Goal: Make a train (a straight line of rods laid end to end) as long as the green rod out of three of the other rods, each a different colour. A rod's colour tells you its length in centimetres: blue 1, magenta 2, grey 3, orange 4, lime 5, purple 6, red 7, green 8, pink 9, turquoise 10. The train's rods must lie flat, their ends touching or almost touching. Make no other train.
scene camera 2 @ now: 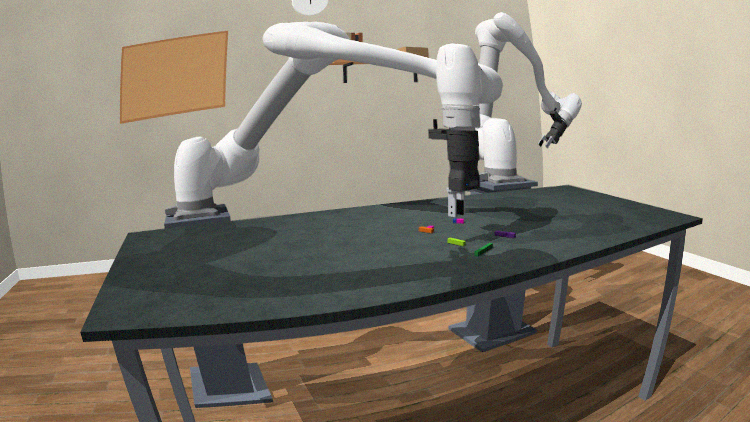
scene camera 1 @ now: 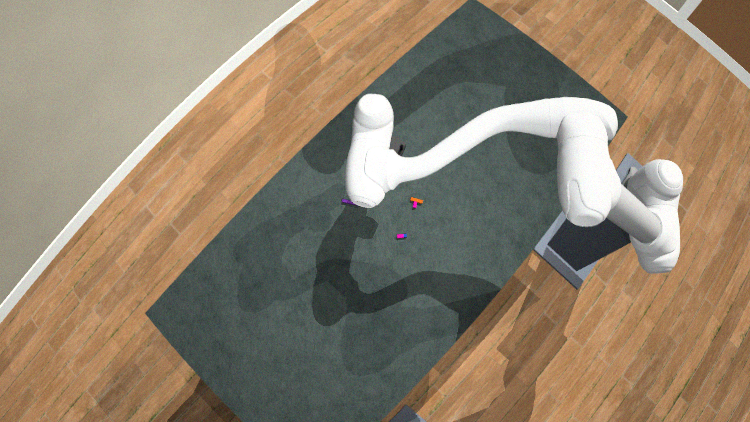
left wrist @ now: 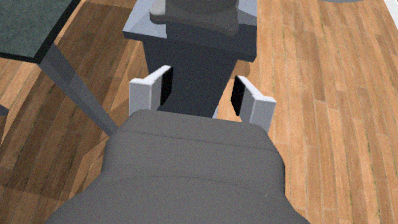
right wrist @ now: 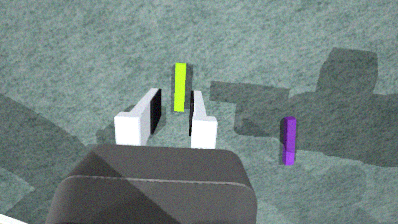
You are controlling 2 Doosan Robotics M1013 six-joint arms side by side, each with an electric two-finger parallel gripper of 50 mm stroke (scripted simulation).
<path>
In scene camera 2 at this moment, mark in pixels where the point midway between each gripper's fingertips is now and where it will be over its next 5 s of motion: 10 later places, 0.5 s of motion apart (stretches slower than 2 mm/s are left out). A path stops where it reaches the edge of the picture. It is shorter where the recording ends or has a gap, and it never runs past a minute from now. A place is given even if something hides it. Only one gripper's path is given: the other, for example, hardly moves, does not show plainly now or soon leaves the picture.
My right gripper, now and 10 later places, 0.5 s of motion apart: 456,215; 456,220; 456,229; 456,235; 456,236; 456,240; 456,239; 456,213; 456,200; 458,199; 465,198
</path>
